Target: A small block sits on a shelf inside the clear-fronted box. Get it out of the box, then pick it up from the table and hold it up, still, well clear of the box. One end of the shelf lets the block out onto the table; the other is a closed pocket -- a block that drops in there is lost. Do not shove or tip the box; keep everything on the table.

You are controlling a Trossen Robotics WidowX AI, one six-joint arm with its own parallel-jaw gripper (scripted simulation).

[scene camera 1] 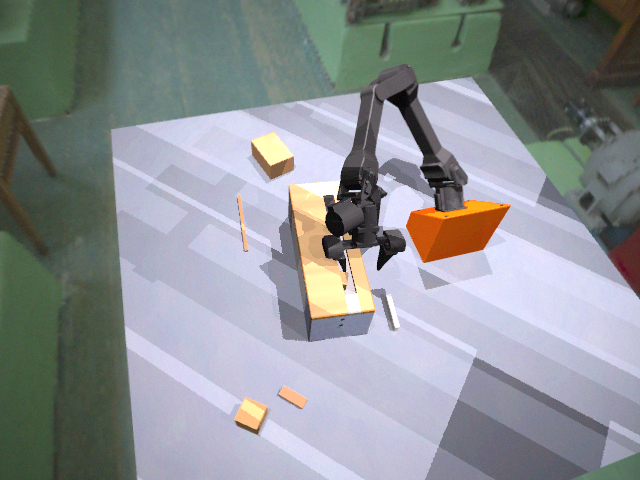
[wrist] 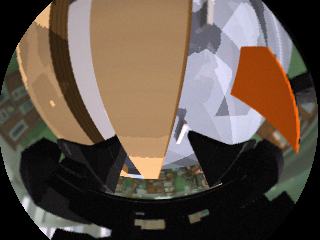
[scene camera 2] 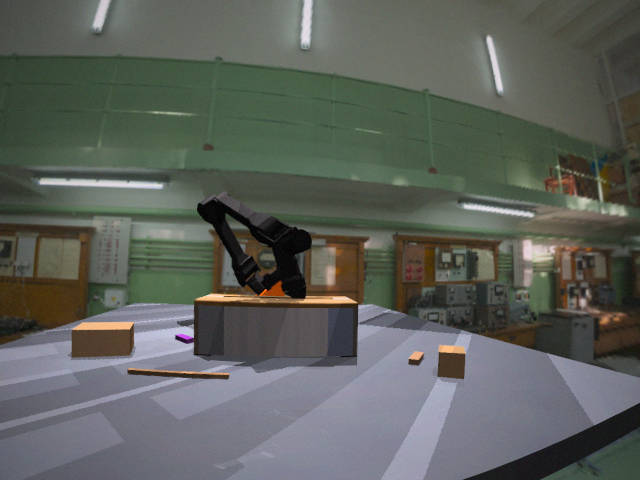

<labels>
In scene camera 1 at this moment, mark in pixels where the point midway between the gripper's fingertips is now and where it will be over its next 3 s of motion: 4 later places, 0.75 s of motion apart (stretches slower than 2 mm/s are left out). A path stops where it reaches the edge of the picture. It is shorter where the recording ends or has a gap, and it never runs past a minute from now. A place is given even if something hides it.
The gripper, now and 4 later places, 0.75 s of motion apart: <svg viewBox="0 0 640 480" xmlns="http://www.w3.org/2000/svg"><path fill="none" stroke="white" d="M361 271L362 274L365 286L370 283L379 285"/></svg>
</labels>
